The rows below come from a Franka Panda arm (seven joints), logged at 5 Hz.
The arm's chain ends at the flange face. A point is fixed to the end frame.
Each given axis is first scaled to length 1.
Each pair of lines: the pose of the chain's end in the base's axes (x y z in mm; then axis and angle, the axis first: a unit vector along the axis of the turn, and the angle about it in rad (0 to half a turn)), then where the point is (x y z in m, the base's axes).
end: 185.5, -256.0, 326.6, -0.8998, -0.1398, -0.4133, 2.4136
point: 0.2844 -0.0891 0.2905
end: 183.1, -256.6, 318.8, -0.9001, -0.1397, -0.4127, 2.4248
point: 0.2828 -0.0905 0.2810
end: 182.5, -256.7, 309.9, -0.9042, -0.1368, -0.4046, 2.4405
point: 0.2827 -0.0920 0.2678
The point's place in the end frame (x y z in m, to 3 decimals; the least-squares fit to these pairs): 0.030 -0.052 0.188
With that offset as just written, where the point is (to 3 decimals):
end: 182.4, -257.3, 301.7, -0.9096, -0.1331, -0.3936, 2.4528
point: 0.282 -0.094 0.255
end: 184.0, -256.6, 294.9, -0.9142, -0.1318, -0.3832, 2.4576
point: 0.283 -0.093 0.245
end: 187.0, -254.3, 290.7, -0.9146, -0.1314, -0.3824, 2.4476
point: 0.285 -0.090 0.242
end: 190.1, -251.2, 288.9, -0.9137, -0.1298, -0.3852, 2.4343
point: 0.288 -0.086 0.243
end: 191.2, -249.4, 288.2, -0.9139, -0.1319, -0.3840, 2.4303
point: 0.288 -0.084 0.242
